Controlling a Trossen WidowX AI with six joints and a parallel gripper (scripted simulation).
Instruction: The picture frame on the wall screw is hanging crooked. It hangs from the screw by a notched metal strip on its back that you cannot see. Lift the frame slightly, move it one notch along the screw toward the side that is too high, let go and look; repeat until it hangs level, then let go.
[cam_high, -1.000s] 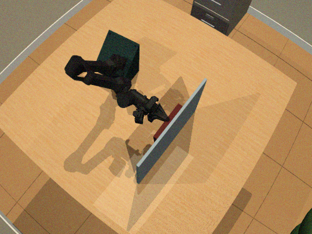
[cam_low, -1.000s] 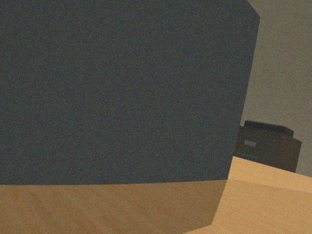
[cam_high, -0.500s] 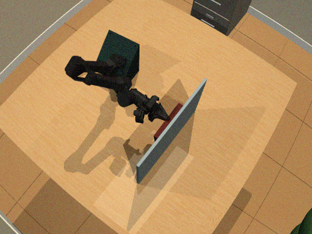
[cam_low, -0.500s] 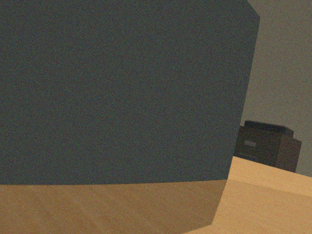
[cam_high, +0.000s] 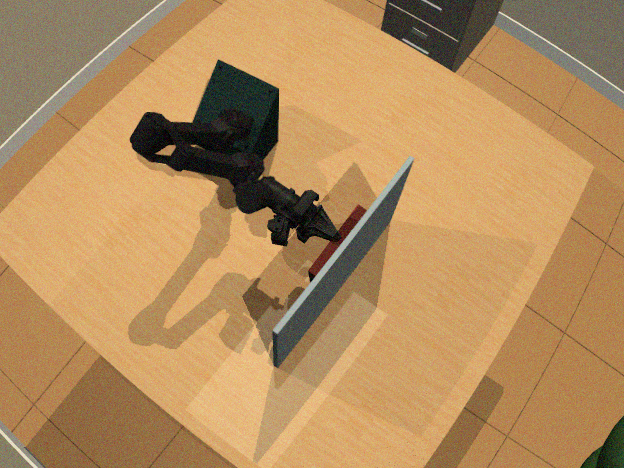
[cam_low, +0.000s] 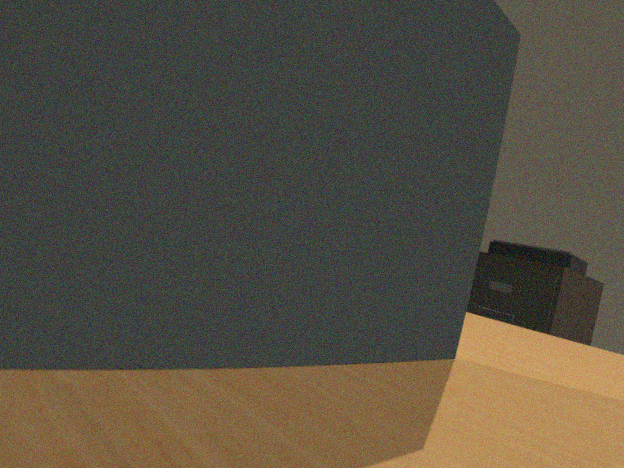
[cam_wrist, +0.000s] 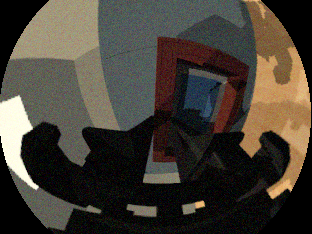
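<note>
The red picture frame is 5 cm below my gripper tip and 1 cm ahead of it. Also, from my gripper tip: grey wall panel (7 cm below, 2 cm to the right, 2 cm ahead).
</note>
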